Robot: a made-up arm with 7 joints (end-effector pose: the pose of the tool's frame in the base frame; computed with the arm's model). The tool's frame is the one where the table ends.
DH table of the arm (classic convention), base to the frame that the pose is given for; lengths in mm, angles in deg. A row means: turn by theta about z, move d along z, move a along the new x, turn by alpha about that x. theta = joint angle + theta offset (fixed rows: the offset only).
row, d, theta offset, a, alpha
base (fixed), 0, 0, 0, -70
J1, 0, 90, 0, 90
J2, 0, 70, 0, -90
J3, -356.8, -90, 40.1, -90
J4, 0, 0, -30.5, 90
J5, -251.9, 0, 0, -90
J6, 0, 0, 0, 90
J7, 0, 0, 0, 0
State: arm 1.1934 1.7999 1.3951 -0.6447 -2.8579 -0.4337 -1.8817
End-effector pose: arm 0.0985 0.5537 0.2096 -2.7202 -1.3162 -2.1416
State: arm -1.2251 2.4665 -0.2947 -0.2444 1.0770 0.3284 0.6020
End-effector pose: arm -0.2578 0.4421 0.3371 -2.0317 -0.4269 -2.6825
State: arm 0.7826 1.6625 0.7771 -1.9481 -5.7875 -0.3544 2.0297
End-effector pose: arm 0.2284 0.3337 0.0587 -1.7019 -0.7894 1.1322
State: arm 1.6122 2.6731 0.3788 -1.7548 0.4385 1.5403 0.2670
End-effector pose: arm 0.3006 0.2614 -0.2084 1.4726 1.1904 -0.4550
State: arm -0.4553 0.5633 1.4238 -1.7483 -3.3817 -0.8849 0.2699
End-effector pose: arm 0.1586 0.4123 -0.0906 1.3325 1.1161 -0.3493
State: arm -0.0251 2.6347 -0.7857 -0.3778 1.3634 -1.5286 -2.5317
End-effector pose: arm 0.0655 0.3565 0.4922 -1.8293 -0.1665 1.0700
